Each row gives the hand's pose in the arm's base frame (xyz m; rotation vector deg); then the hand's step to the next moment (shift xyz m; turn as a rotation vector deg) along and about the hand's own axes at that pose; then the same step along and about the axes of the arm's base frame.
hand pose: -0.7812 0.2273 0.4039 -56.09 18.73 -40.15
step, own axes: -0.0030 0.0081 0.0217 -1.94 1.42 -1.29
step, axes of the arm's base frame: 0.0129 0.0189 0.0046 -1.58 0.99 -1.99
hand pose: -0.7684 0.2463 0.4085 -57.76 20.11 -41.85
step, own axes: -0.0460 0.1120 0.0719 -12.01 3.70 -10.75
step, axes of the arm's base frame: 0.0525 0.1146 -0.0628 -13.39 2.72 -9.32
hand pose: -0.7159 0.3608 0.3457 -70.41 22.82 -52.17
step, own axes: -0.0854 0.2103 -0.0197 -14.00 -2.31 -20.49
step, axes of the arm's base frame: 0.0144 0.0651 -0.2179 -23.72 -2.22 -7.34
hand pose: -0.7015 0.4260 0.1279 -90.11 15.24 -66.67
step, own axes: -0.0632 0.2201 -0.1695 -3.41 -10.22 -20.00
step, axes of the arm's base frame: -0.0765 -0.1426 -0.2345 -21.24 -6.33 4.99
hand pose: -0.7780 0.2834 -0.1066 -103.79 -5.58 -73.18
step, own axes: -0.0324 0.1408 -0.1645 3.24 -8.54 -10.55
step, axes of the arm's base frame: -0.0606 -0.1853 -0.0997 -10.49 -3.47 8.53
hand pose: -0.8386 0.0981 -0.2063 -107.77 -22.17 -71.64
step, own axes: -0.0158 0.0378 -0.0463 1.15 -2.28 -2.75
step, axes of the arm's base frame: -0.0116 -0.0559 -0.0236 -2.63 -0.93 2.51
